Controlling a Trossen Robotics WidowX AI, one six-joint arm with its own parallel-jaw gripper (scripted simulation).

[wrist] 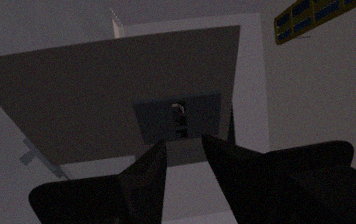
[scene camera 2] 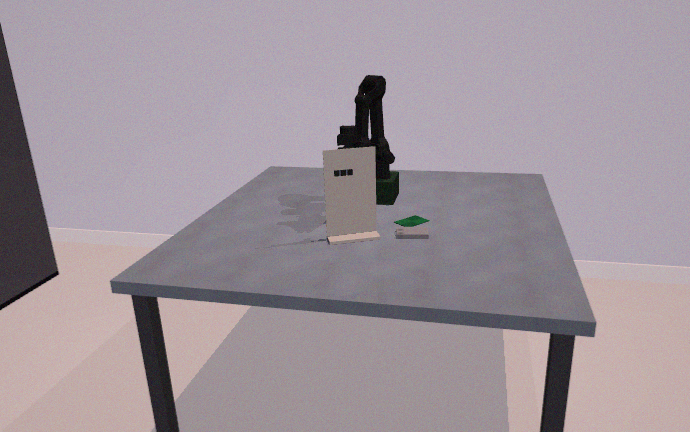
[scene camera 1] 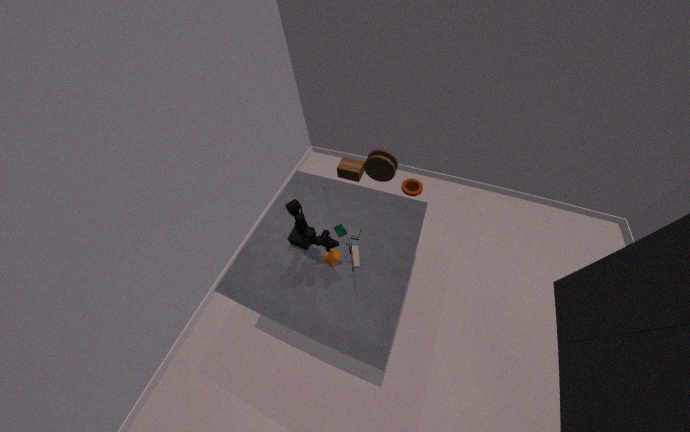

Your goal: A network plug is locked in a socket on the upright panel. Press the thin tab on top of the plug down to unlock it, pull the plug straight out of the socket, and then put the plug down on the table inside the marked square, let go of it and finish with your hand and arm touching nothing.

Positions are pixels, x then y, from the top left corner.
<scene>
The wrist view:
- my gripper: 183,141
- upright beige panel: 89,101
</scene>
